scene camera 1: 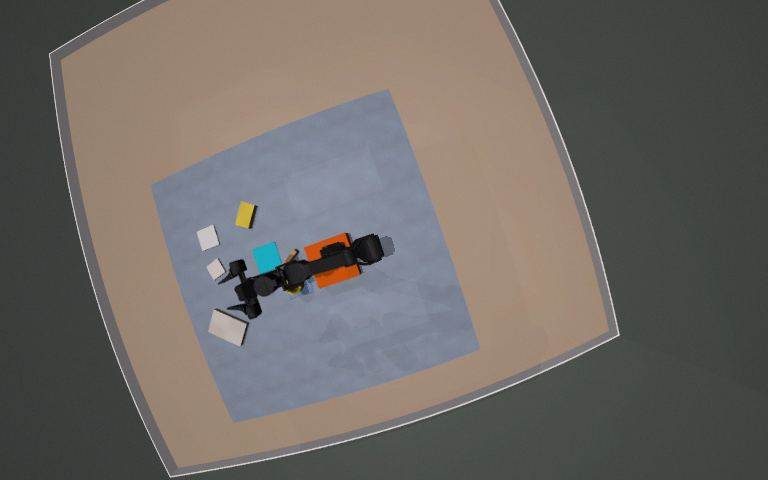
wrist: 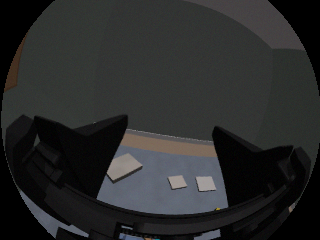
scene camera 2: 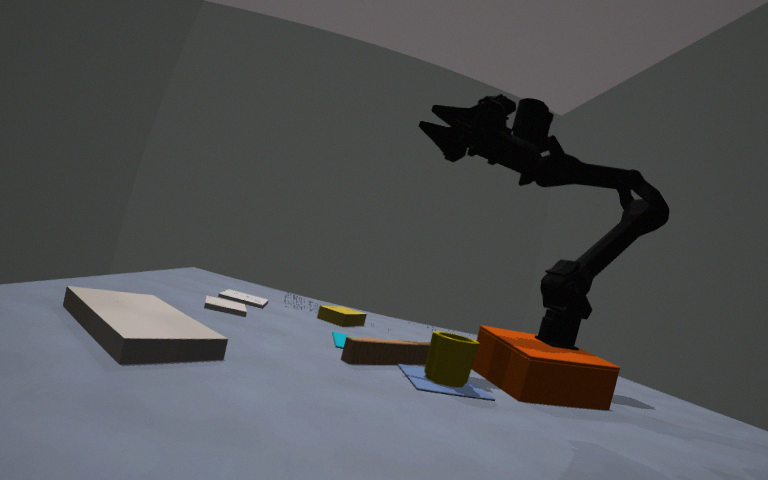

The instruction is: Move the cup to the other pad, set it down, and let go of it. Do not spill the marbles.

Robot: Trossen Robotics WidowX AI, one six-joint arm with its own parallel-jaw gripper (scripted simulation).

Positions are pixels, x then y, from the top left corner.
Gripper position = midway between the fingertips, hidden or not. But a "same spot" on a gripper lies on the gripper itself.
my gripper: scene camera 1; wrist 172,125; scene camera 2
same spot on my gripper: (scene camera 2: 467,122) = (scene camera 1: 245,304)
